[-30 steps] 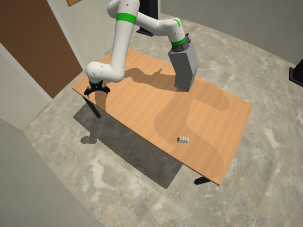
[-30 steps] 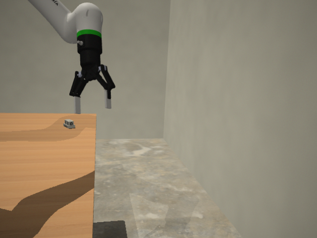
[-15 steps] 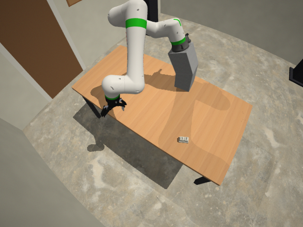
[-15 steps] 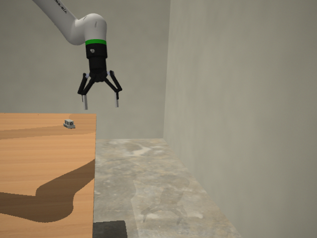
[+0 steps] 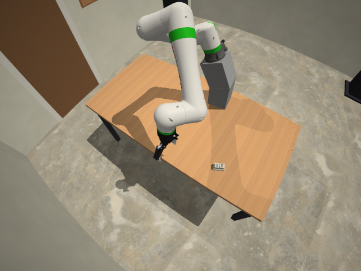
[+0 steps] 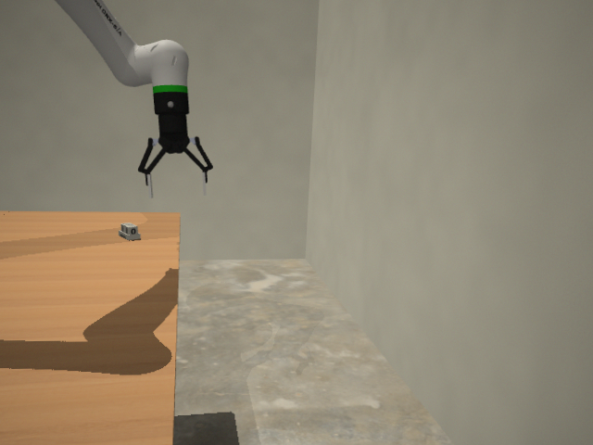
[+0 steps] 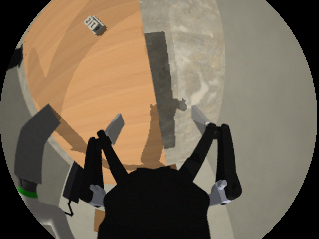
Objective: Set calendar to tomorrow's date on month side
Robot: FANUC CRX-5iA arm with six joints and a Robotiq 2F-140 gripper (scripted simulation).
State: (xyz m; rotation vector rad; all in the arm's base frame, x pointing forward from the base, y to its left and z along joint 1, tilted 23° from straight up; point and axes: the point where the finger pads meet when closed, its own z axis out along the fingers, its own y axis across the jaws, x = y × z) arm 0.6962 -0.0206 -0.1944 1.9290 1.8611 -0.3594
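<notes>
Now: hand 29 cm to the right of the white date cube, 17 cm above it and 15 cm past it. Round my hand: calendar tray (30 cm to the left, 19 cm below, 15 cm behind).
</notes>
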